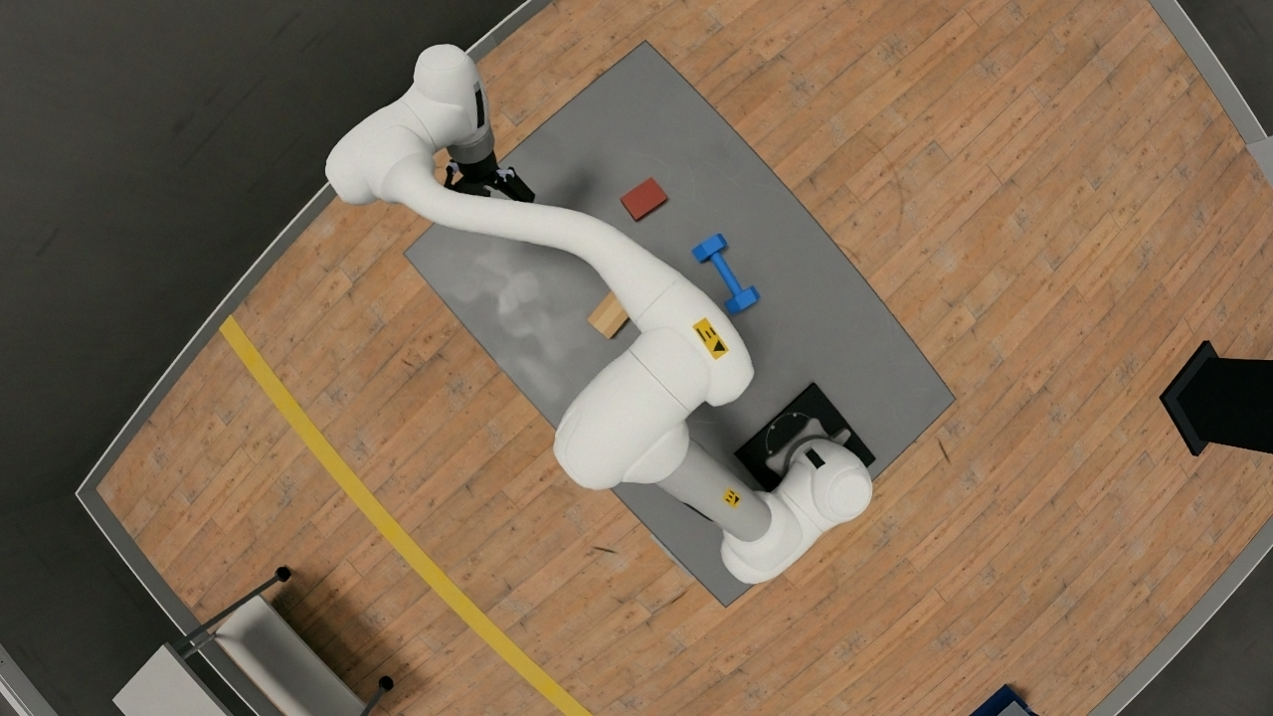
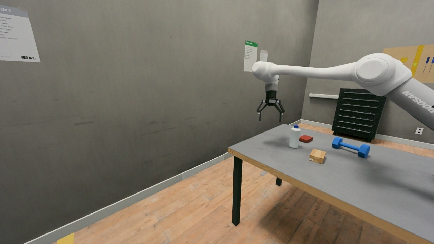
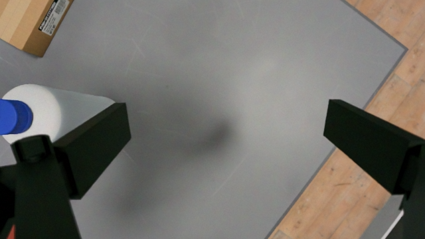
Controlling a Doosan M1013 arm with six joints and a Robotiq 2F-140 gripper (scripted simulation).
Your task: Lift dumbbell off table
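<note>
Right now the blue dumbbell is 46 cm behind my hand, 32 cm to the right of it and 16 cm below it.
</note>
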